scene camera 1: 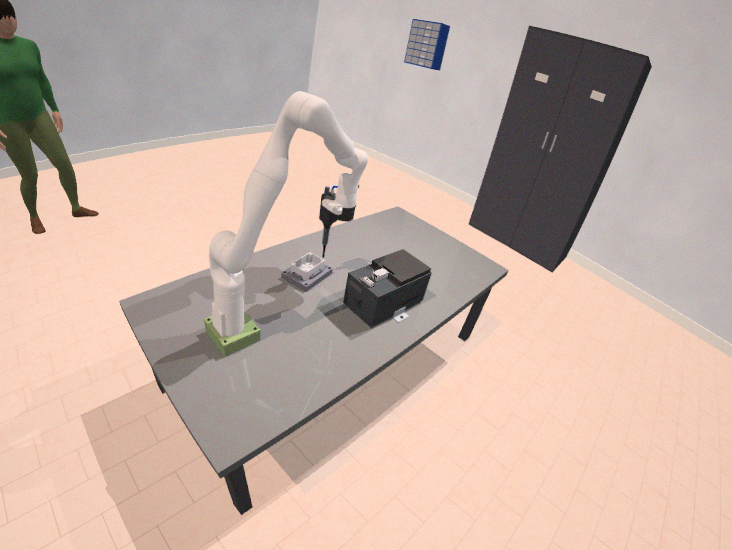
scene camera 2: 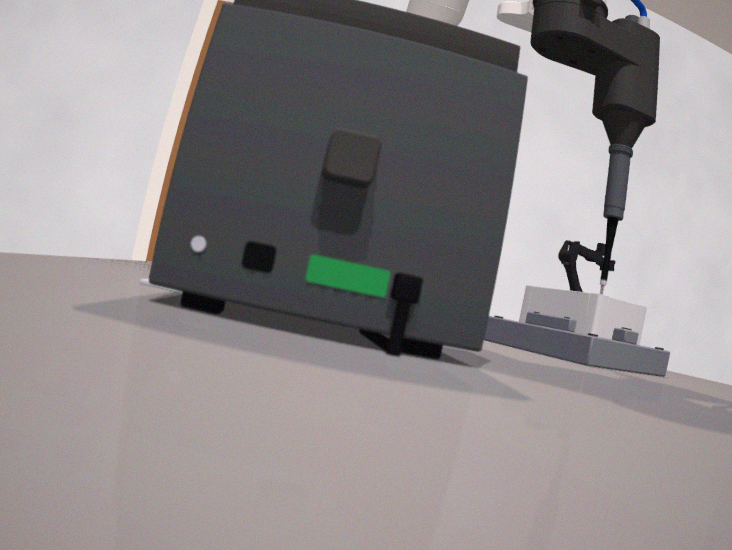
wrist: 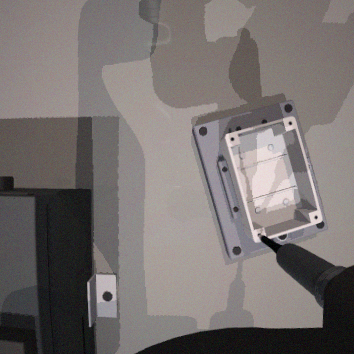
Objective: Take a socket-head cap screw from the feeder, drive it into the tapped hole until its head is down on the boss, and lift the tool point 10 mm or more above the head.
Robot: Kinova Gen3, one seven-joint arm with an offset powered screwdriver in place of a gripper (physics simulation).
In view: a screw feeder [scene camera 2: 272, 89].
The screw feeder also shows in scene camera 1 [scene camera 1: 374, 312] and in the wrist view [wrist: 68, 228].
